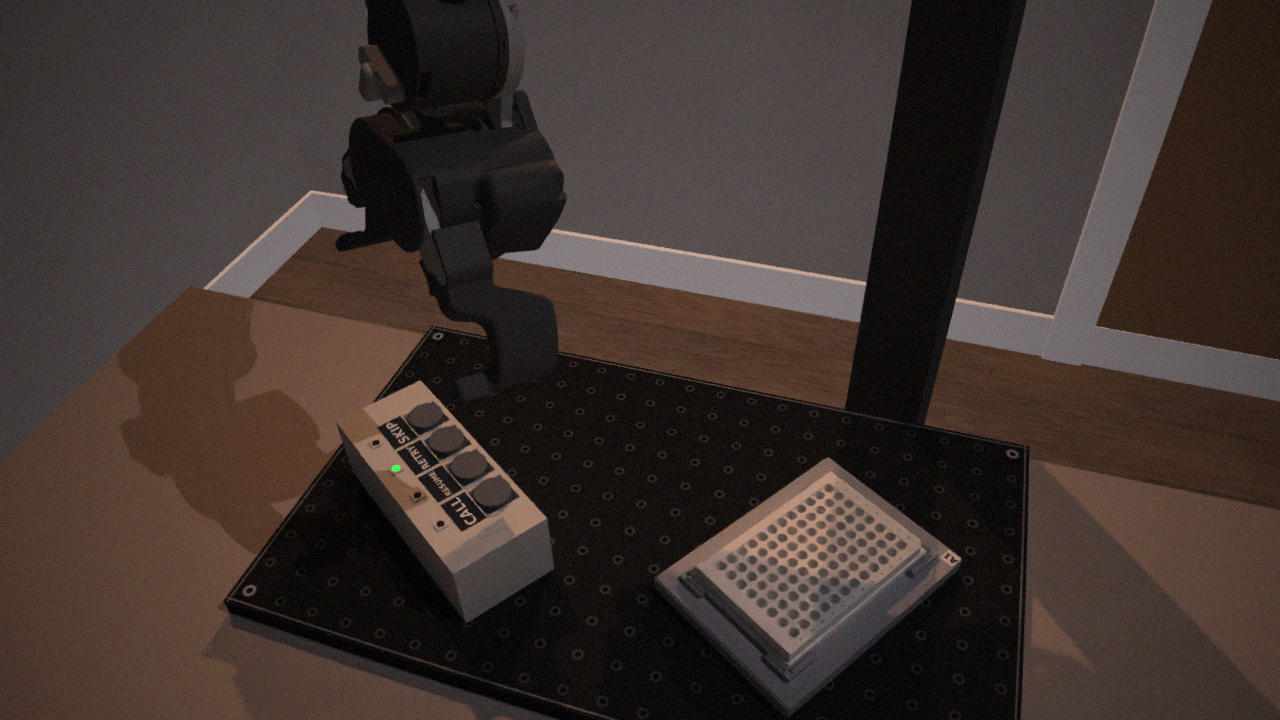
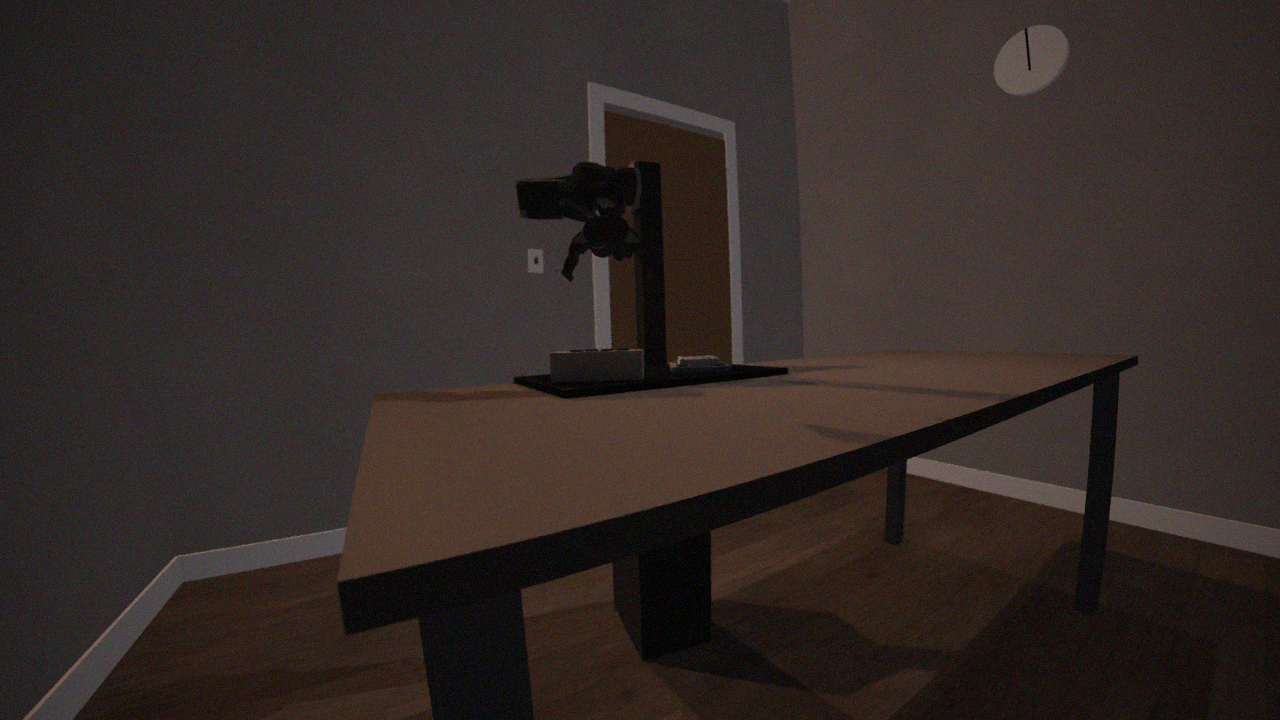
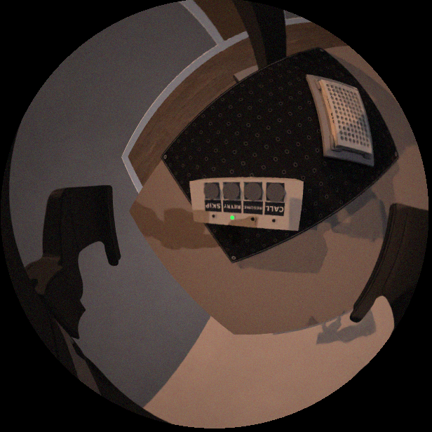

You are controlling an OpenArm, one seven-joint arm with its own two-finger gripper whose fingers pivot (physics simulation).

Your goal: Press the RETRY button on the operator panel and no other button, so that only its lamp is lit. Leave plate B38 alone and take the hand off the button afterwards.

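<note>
The pale operator panel (image 1: 501, 573) (image 2: 597, 365) (image 3: 295, 200) stands on the black board. Its four round grey buttons are labelled SKIP, RETRY, RESUME and CALL. The RETRY button (image 1: 447, 440) (image 3: 231, 191) is uncovered. The RETRY lamp (image 1: 395, 468) (image 3: 232, 217) glows green; the lamps of the other three are dark. My gripper (image 1: 411, 313) (image 3: 218, 253) is open and empty, its fingers spread wide, above the panel and apart from it. Plate B38 (image 1: 819, 555) (image 3: 347, 117), white with many wells, sits in its grey holder; its label is too small to read.
The black perforated board (image 1: 608, 537) (image 3: 240, 125) lies on the table (image 1: 80, 465) (image 2: 501, 483). A tall dark post (image 1: 930, 205) (image 2: 651, 268) rises at the board's far edge. The grey holder (image 1: 684, 600) under the plate stands apart from the panel.
</note>
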